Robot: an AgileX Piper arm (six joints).
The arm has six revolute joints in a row. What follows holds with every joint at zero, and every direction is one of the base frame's.
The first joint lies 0.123 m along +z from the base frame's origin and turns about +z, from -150 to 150 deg.
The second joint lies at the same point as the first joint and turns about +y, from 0 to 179.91 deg.
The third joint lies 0.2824 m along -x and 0.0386 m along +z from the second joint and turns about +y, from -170 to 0 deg.
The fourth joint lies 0.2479 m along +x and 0.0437 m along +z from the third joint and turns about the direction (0.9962, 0, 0.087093), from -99.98 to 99.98 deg.
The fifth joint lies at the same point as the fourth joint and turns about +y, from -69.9 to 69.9 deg.
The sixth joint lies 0.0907 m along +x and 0.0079 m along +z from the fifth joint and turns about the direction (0.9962, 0, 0.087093), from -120 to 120 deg.
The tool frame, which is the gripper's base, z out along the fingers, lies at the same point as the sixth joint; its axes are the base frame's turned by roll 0, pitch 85 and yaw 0 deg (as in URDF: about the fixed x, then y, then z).
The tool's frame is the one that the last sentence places.
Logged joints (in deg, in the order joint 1, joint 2, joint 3, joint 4, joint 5, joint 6), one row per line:
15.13, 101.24, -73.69, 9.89, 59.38, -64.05
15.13, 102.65, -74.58, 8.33, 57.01, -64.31
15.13, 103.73, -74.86, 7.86, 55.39, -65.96
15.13, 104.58, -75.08, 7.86, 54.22, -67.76
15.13, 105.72, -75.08, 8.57, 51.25, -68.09
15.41, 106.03, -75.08, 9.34, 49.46, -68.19
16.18, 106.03, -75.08, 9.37, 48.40, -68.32
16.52, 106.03, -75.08, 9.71, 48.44, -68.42
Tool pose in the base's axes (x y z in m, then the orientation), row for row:
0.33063, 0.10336, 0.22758, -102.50, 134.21, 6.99
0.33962, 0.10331, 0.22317, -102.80, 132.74, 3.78
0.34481, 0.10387, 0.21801, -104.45, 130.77, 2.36
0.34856, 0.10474, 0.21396, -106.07, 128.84, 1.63
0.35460, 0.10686, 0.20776, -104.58, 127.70, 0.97
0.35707, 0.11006, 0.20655, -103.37, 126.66, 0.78
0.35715, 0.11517, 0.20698, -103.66, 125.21, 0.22
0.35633, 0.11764, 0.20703, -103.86, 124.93, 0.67
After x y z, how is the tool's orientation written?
As a rotation vector, in degrees.
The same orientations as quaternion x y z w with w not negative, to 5 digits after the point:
-0.60366, 0.79041, 0.04117, 0.09568
-0.60875, 0.78605, 0.02238, 0.10510
-0.62025, 0.77654, 0.01401, 0.10991
-0.63140, 0.76695, 0.00970, 0.11413
-0.62821, 0.76709, 0.00583, 0.13000
-0.62572, 0.76670, 0.00472, 0.14359
-0.63033, 0.76137, 0.00134, 0.15168
-0.63181, 0.75998, 0.00408, 0.15243

